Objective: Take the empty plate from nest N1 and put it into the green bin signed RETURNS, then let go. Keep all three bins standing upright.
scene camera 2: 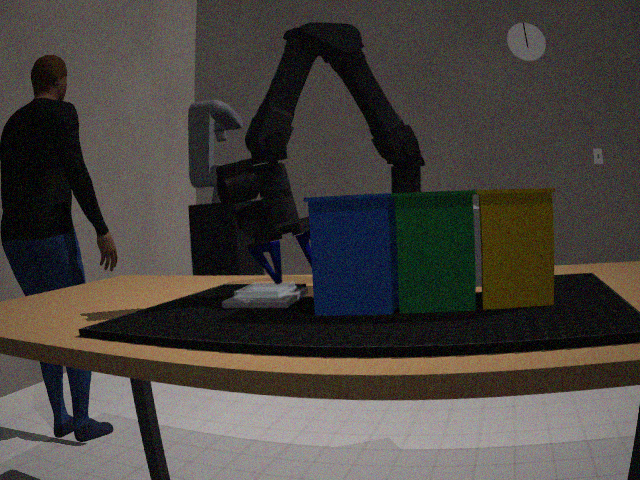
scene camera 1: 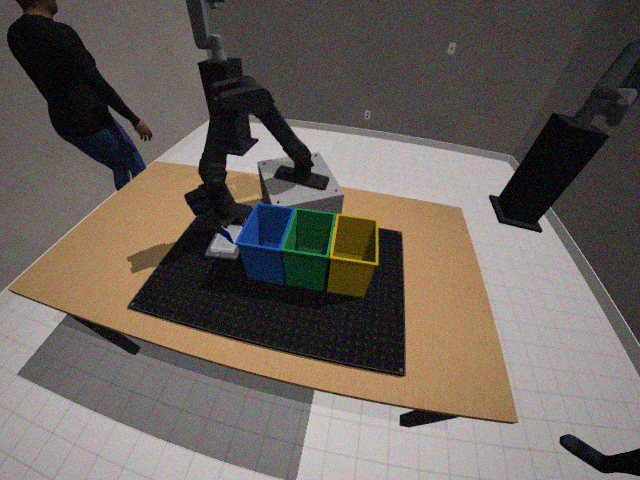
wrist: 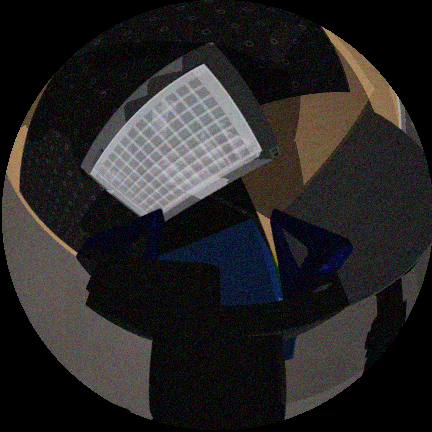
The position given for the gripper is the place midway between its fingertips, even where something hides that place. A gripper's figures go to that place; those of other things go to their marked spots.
Labels:
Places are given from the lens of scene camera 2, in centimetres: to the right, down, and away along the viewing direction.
gripper (scene camera 2: 298, 277): -4, 7, 106
gridded plate (scene camera 2: 258, 290): -11, 9, 103

